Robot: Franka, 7 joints.
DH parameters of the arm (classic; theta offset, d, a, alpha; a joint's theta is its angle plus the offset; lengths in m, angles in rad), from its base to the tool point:
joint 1: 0 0.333 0 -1.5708
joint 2: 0 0 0 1.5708
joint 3: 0 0.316 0.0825 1.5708
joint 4: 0 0 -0.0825 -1.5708
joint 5: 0 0.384 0 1.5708
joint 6: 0 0 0.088 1.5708
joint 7: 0 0.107 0 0
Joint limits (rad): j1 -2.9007..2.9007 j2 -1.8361..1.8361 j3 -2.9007..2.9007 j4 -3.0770..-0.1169 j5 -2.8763..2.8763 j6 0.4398..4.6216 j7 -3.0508..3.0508
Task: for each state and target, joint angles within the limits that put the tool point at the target. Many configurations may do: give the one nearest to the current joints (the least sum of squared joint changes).
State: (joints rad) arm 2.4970 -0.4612 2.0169 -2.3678 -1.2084 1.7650 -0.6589
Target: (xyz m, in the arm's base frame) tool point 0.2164 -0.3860 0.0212
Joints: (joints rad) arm 2.7802 -0.8979 2.6838 -2.1907 -1.2187 2.0242 -0.6589
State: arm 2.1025 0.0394 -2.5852 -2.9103 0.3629 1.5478 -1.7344
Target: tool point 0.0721 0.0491 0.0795
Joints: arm 2.3340 -0.7372 -2.7946 -2.9528 0.3105 1.9785 -1.7344
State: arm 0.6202 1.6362 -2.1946 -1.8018 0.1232 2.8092 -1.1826
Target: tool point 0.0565 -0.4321 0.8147
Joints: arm 0.1161 1.0805 -2.3314 -1.9638 0.1324 2.7547 -1.1826
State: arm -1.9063 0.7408 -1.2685 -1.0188 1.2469 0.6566 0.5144
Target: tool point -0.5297 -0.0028 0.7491
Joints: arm -2.3090 0.4611 -1.5565 -1.0575 1.2311 0.8219 0.5144
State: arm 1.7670 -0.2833 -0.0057 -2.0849 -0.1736 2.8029 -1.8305
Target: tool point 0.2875 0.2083 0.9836
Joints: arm 1.4938 -0.5408 -0.4820 -1.6010 -0.1203 2.8760 -1.8305
